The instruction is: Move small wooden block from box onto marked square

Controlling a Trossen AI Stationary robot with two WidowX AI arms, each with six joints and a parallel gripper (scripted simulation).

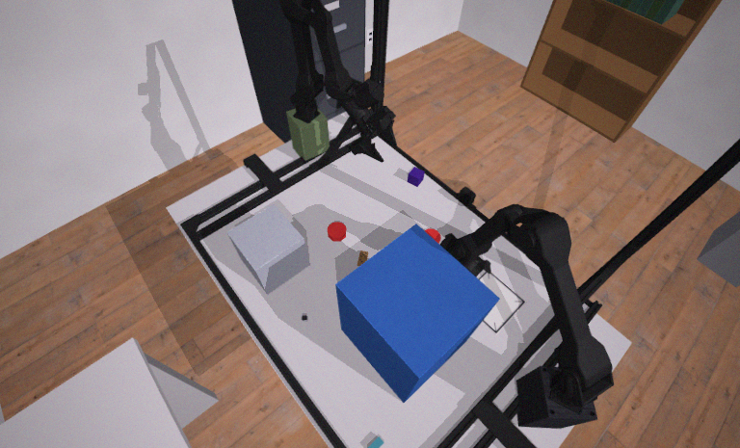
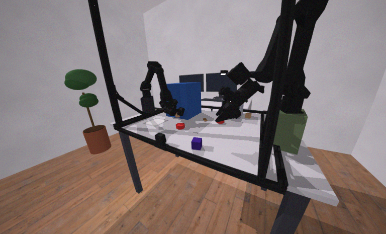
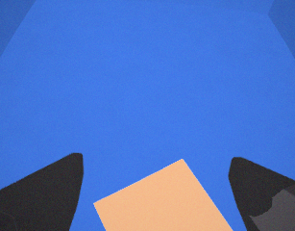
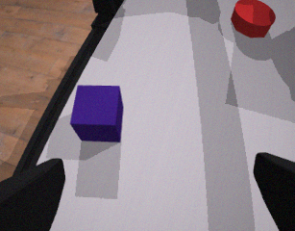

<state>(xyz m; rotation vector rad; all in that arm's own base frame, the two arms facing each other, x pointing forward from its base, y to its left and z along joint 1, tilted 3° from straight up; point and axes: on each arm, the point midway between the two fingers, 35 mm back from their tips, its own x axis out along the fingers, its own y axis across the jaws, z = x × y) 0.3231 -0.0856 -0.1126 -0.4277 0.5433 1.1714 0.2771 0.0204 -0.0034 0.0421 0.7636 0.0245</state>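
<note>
Right now the marked square is 170 mm behind my left hand, 70 mm to the left of it and 40 mm below it. Round my left hand: box roof 90 mm ahead, 230 mm above; purple cube 280 mm behind, 390 mm to the right, 20 mm below.
</note>
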